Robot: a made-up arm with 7 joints. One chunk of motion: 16 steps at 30 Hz.
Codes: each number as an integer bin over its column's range. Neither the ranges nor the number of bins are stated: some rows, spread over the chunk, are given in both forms.
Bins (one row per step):
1: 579 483 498 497 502 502
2: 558 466 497 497 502 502
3: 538 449 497 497 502 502
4: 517 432 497 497 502 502
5: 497 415 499 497 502 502
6: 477 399 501 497 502 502
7: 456 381 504 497 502 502
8: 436 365 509 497 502 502
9: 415 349 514 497 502 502
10: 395 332 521 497 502 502
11: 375 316 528 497 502 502
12: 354 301 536 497 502 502
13: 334 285 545 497 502 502
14: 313 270 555 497 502 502
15: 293 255 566 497 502 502
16: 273 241 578 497 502 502
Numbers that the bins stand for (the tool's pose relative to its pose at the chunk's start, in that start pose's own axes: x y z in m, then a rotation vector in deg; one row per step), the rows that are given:
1: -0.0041 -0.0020 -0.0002 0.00 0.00 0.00
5: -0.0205 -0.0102 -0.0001 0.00 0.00 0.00
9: -0.0369 -0.0181 0.0015 0.00 0.00 0.00
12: -0.0491 -0.0238 0.0037 0.00 0.00 0.00
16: -0.0653 -0.0311 0.0079 0.00 0.00 0.00
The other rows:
2: -0.0083 -0.0040 -0.0003 0.00 0.00 0.00
3: -0.0123 -0.0061 -0.0003 0.00 0.00 0.00
4: -0.0165 -0.0081 -0.0003 0.00 0.00 0.00
6: -0.0245 -0.0121 0.0002 0.00 0.00 0.00
7: -0.0287 -0.0142 0.0005 0.00 0.00 0.00
8: -0.0327 -0.0162 0.0010 0.00 0.00 0.00
10: -0.0409 -0.0201 0.0022 0.00 0.00 0.00
11: -0.0449 -0.0220 0.0029 0.00 0.00 0.00
13: -0.0531 -0.0258 0.0046 0.00 0.00 0.00
14: -0.0573 -0.0276 0.0056 0.00 0.00 0.00
15: -0.0613 -0.0294 0.0067 0.00 0.00 0.00

